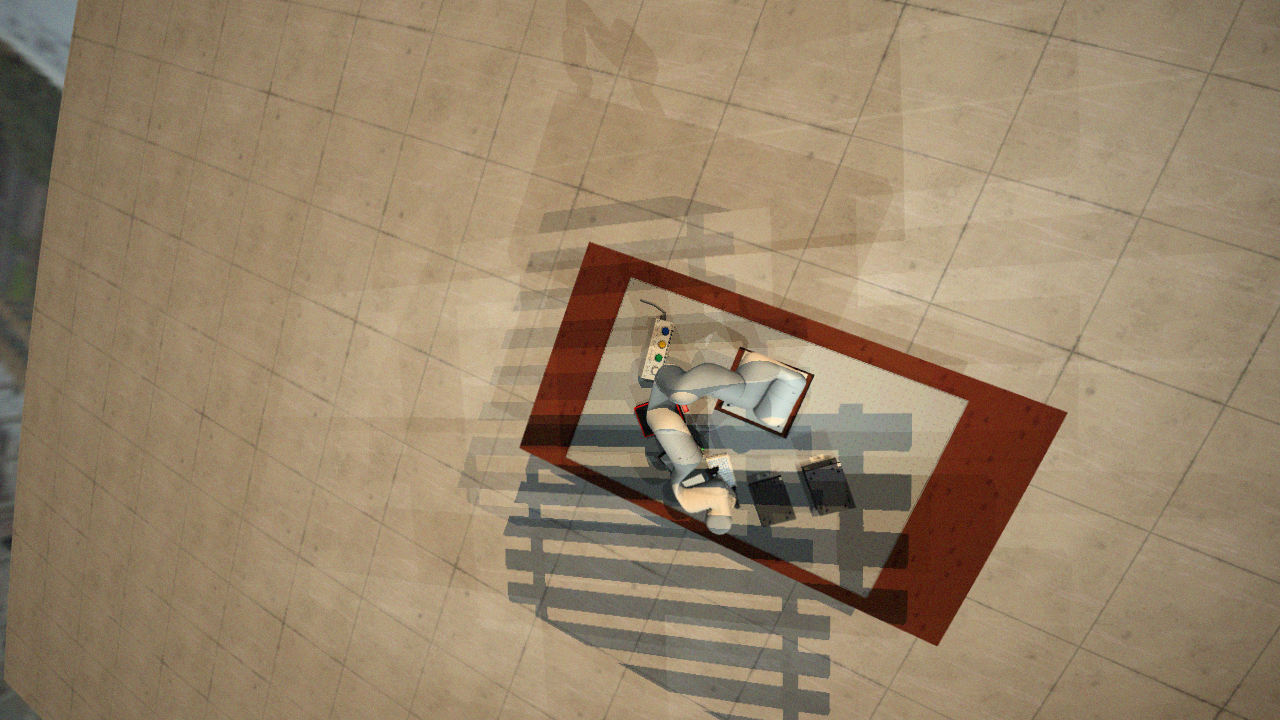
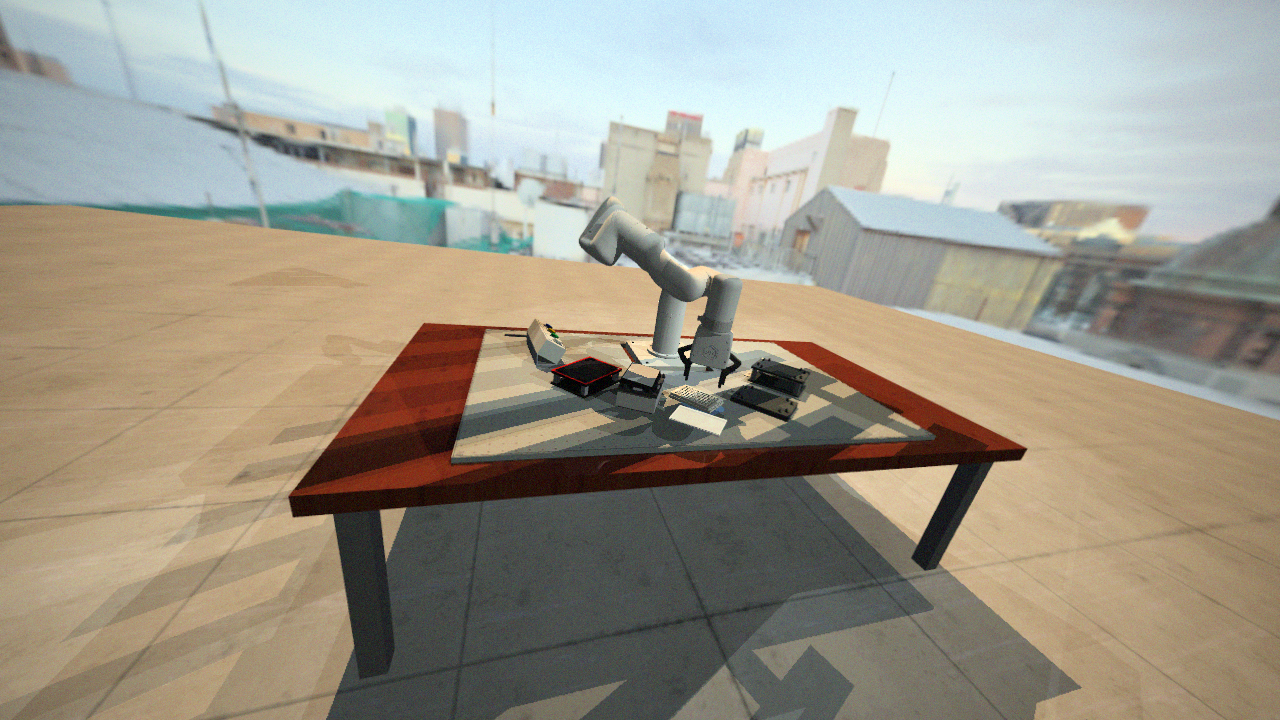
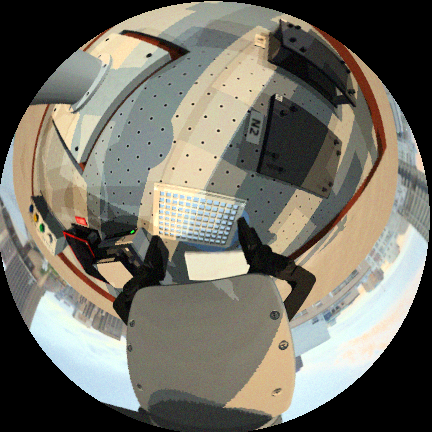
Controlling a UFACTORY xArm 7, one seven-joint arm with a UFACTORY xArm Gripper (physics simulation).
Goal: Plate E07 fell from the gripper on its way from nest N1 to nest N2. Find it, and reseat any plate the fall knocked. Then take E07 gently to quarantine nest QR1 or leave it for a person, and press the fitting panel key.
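Frame: origin at the arm's base, x ahead, y left, z up, level; centimetres.
Seen in the pictures: gripper, fingertip midpoint: [image 1: 723, 478] [image 2: 702, 382] [image 3: 198, 236]; arm's base at its link origin: [image 2: 664, 352].
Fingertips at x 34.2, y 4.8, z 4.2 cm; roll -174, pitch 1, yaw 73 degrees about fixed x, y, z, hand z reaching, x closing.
Pixels of each thing's middle, then the offset from my fingertips to it. "spot": a spot on its surface instead.
- blank white flat piece at the middle of its body: [image 3: 218, 266] [image 2: 698, 420] [image 1: 698, 493] dx +12.0, dy -3.2, dz -5.2 cm
- Nest N2 at the middle of its body: [image 3: 311, 151] [image 2: 764, 400] [image 1: 772, 501] dx -1.4, dy +19.7, dz -4.4 cm
- key panel at the middle of its body: [image 2: 545, 340] [image 1: 655, 349] [image 3: 43, 223] dx -26.1, dy -45.8, dz -1.4 cm
- taller dark nest at the middle of its body: [image 2: 779, 375] [image 1: 828, 487] dx -17.5, dy +31.1, dz -2.5 cm
- grey device at a spot on its surface: [image 2: 640, 389] spot: dx +9.0, dy -18.3, dz +0.4 cm
A white, many-welled plate [image 1: 720, 467] [image 2: 695, 397] [image 3: 197, 215] lies on the perforated board outside the dark nests; its label cannot be read. A blue patch [image 3: 242, 231] shows at its edge. A blank white flat piece [image 2: 698, 420] [image 3: 216, 265], perhaps a lid, lies beside it. My gripper [image 2: 705, 380] [image 3: 198, 236] is wide open and empty above the plate, its fingers pointing down. Nest N2 [image 1: 771, 498] [image 2: 765, 401] [image 3: 300, 145] is a dark flat block with no plate visible on it. The key panel [image 1: 657, 349] [image 2: 544, 342] [image 3: 46, 225] has blue, yellow, green and white keys.
A taller dark nest [image 1: 827, 484] [image 2: 778, 376] [image 3: 312, 60] stands beyond N2. A red-edged black stand [image 2: 586, 371] [image 3: 80, 245] is near the key panel. A grey device [image 2: 640, 389] with a green light stands between it and the plate. The arm's base plate [image 3: 120, 55] is behind.
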